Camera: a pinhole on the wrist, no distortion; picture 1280 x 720 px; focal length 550.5 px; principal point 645.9 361.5 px. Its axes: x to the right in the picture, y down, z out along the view. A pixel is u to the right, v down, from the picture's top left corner.
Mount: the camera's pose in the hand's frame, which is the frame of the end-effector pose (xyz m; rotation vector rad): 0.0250 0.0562 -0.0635 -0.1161 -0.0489 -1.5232
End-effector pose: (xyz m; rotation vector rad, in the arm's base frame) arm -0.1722 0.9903 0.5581 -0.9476 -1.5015 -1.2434
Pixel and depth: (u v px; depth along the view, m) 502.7 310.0 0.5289
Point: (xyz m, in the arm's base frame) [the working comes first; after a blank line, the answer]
In the camera's frame: -0.1376 -0.0495 0.5289

-0.0172 1.4785 0.5913
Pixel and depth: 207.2 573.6 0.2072
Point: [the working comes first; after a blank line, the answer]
In the camera's frame: -0.1651 0.0798 0.2072

0.0109 1.1556 0.7174
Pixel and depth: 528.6 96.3 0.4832
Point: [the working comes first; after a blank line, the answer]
In the camera's frame: -0.1030 -0.2328 0.4832

-0.0076 1.4370 0.4040
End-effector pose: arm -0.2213 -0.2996 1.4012 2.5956 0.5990 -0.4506
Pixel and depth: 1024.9 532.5 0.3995
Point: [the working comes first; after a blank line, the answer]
In the camera's frame: 0.2750 0.1241 0.3995

-0.2250 -0.2737 0.9690
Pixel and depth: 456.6 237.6 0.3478
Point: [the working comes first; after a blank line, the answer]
In the camera's frame: -0.1196 -0.0783 0.3478

-0.2176 -0.6148 1.2571
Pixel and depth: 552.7 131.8 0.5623
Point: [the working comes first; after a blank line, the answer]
In the camera's frame: -0.0952 -0.2346 0.5623

-0.3932 -0.7639 1.1230
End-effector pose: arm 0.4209 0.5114 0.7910 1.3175 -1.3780 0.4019
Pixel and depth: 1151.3 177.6 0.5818
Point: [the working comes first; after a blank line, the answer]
In the camera's frame: 0.5341 -0.1944 0.5818

0.4761 -0.0458 0.3291
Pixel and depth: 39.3 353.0 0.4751
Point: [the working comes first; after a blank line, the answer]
In the camera's frame: -0.5235 -0.0073 0.4751

-0.2715 0.4105 0.9598
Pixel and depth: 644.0 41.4 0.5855
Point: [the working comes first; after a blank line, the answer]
In the camera's frame: -0.0020 -0.3405 0.5855

0.0077 0.2378 0.4238
